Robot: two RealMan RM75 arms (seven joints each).
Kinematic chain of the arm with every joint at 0, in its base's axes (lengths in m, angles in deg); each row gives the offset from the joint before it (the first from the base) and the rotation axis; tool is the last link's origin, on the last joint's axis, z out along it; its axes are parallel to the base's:
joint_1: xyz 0 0 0.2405 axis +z
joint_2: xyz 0 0 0 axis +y
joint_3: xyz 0 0 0.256 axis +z
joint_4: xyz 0 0 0 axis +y
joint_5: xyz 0 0 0.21 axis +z
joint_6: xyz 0 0 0 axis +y
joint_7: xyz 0 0 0.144 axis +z
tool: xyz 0 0 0
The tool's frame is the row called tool.
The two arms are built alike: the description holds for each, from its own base.
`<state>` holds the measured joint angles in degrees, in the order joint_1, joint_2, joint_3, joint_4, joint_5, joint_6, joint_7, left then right.
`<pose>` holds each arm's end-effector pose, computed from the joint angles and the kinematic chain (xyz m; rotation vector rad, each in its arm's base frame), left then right.
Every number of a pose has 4 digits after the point. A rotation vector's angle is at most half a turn.
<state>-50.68 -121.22 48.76 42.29 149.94 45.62 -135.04 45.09 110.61 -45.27 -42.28 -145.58 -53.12 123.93</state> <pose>-0.2044 0.4731 0.0052 -2.1382 -0.9942 -0.1013 0.2700 0.4657 0.0924 -2.1066 0.9318 -0.0130</pose>
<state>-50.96 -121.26 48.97 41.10 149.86 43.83 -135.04 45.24 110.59 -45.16 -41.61 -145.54 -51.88 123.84</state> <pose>-0.2053 0.4747 0.0025 -2.1259 -0.9906 -0.1033 0.2713 0.4673 0.0924 -2.0928 0.9300 -0.0096</pose>
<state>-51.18 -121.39 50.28 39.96 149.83 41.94 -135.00 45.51 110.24 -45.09 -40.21 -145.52 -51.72 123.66</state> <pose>-0.2048 0.4755 -0.0027 -2.1255 -0.9704 -0.0913 0.2741 0.4668 0.0904 -2.0975 0.9425 -0.0172</pose>
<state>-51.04 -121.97 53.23 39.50 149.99 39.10 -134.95 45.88 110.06 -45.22 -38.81 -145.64 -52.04 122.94</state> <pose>-0.2014 0.4758 -0.0107 -2.1293 -0.9154 -0.0695 0.2757 0.4655 0.0855 -2.1194 0.9459 -0.0351</pose>
